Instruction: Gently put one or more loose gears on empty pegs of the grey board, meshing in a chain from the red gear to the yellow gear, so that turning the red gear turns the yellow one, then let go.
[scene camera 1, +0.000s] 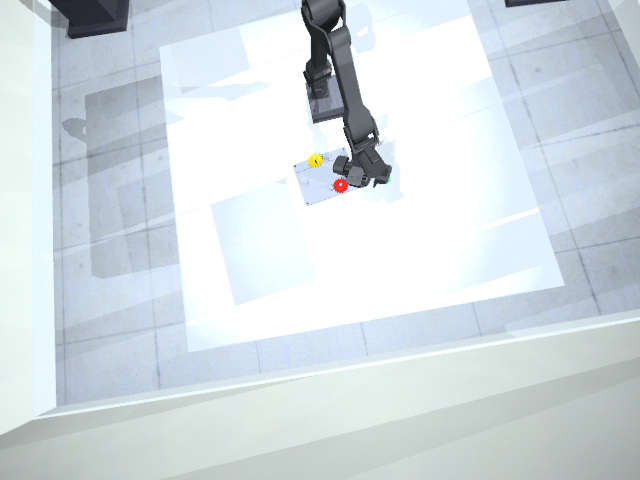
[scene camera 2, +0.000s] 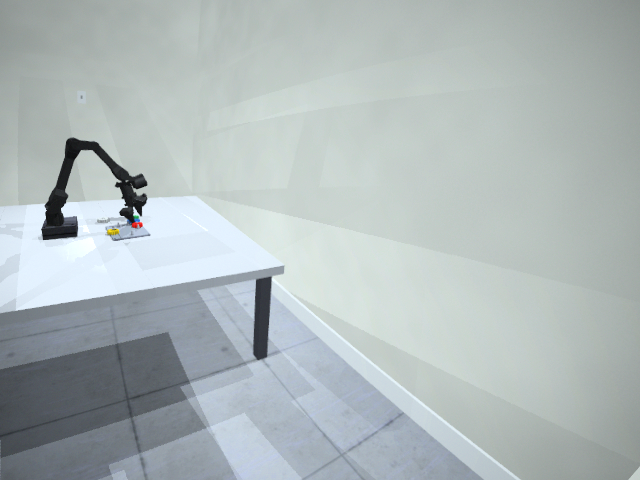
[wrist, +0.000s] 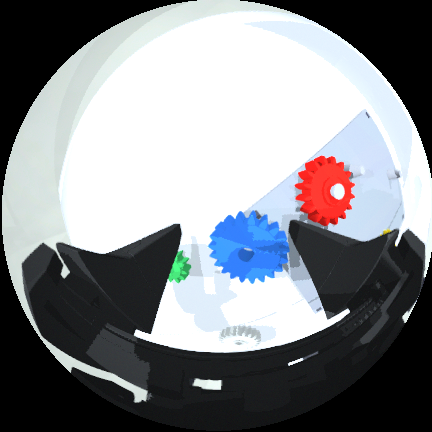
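Pixels of known places: gripper, fingertip midpoint: (scene camera 2: 137, 220) (wrist: 236, 227); arm's base, origin of the base link: (scene camera 1: 319, 90) (scene camera 2: 55, 223).
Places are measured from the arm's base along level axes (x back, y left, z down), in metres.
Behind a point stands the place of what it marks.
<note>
My gripper (scene camera 2: 136, 218) @(x -0.361, y 0.135, z 0.039 m) (wrist: 236, 227) @(x -0.361, y 0.135, z 0.039 m) is open. Its fingers stand on either side of the blue gear (scene camera 1: 368, 180) (wrist: 242, 252) @(x -0.336, y 0.141, z 0.046 m), with nothing gripped. The blue gear overlaps the end of the grey board (scene camera 1: 316, 193) @(x -0.380, y -0.033, z 0.048 m) (scene camera 2: 130, 236) @(x -0.334, y -0.092, z 0.048 m) (wrist: 372, 142) @(x -0.382, y -0.045, z 0.048 m); whether it rests on it is unclear. The red gear (scene camera 1: 340, 185) @(x -0.364, y 0.057, z 0.027 m) (scene camera 2: 136, 225) @(x -0.357, y 0.032, z 0.035 m) (wrist: 324, 192) @(x -0.362, y 0.066, z 0.031 m) is on a board peg, apart from the blue one. The yellow gear (scene camera 1: 315, 160) @(x -0.259, y -0.030, z 0.030 m) (scene camera 2: 112, 231) @(x -0.252, y -0.050, z 0.033 m) is on the board's other side. Bare pegs (scene camera 1: 307, 182) (wrist: 361, 171) show. The small green gear (scene camera 1: 388, 179) @(x -0.350, y 0.230, z 0.039 m) (wrist: 180, 267) @(x -0.340, y 0.205, z 0.041 m) is partly hidden behind one finger.
A white gear (scene camera 2: 103, 220) @(x -0.186, y 0.169, z 0.043 m) (wrist: 240, 335) @(x -0.205, y 0.188, z 0.042 m) lies off the board, on the white table (scene camera 1: 423, 232) @(x -0.548, y 0.338, z 0.056 m) (scene camera 2: 191, 253) @(x -0.587, y -0.325, z 0.056 m). The arm's dark base (scene camera 1: 326, 109) @(x -0.080, y 0.021, z -0.001 m) (scene camera 2: 59, 227) @(x -0.027, y -0.044, z 0.004 m) stands on the table near the board. The arm reaches over the board and hides part of it in the first scene view.
</note>
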